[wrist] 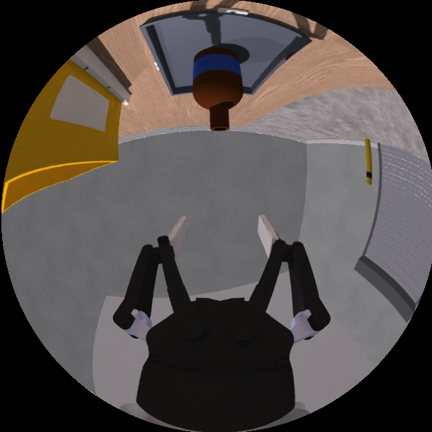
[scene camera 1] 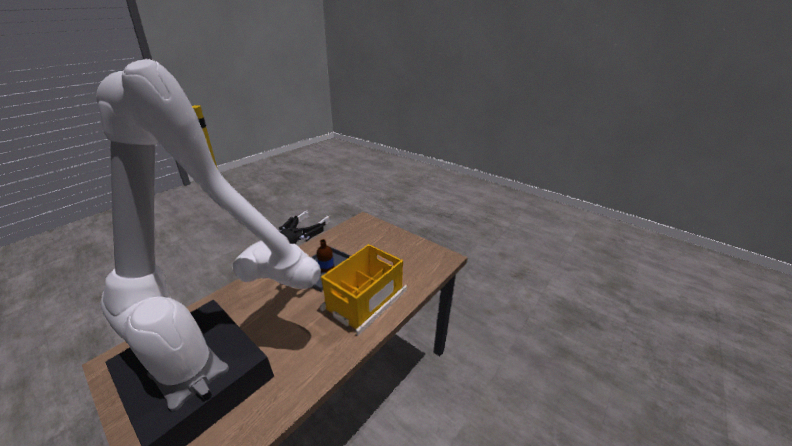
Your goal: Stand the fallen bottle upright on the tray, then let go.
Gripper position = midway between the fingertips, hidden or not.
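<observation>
There's a brown bottle (wrist: 217,85) to see here, and you'd also find my gripper (scene camera 1: 318,216). The wrist view has my gripper (wrist: 222,224) as well.
</observation>
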